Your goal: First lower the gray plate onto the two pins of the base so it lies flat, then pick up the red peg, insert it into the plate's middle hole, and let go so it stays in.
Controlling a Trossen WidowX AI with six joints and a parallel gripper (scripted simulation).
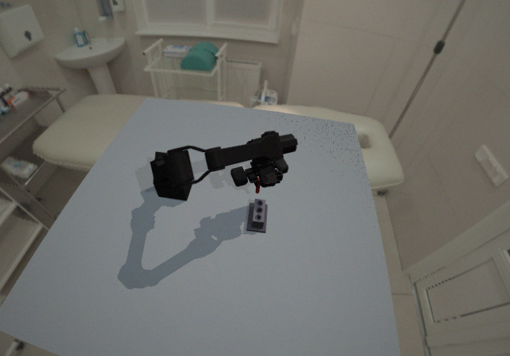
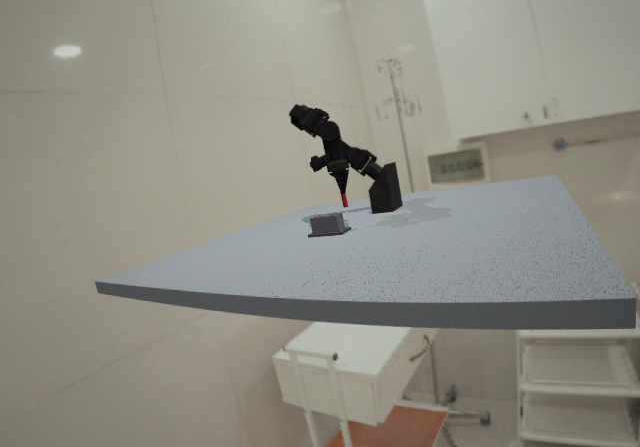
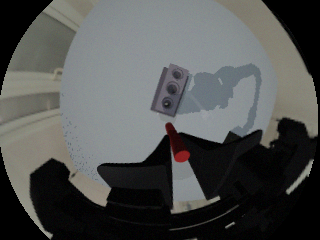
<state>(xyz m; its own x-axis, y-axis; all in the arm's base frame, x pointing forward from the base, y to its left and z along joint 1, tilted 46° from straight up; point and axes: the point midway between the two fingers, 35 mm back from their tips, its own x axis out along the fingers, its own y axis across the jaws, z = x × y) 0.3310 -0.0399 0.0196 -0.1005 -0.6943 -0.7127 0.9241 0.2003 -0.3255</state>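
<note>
The gray plate is 10 mm ahead of my gripper tip, 70 mm to the right of it and 70 mm below it. Round my gripper tip: dark base: 10 mm ahead, 70 mm to the right, 110 mm below; red peg: right at my gripper tip.
</note>
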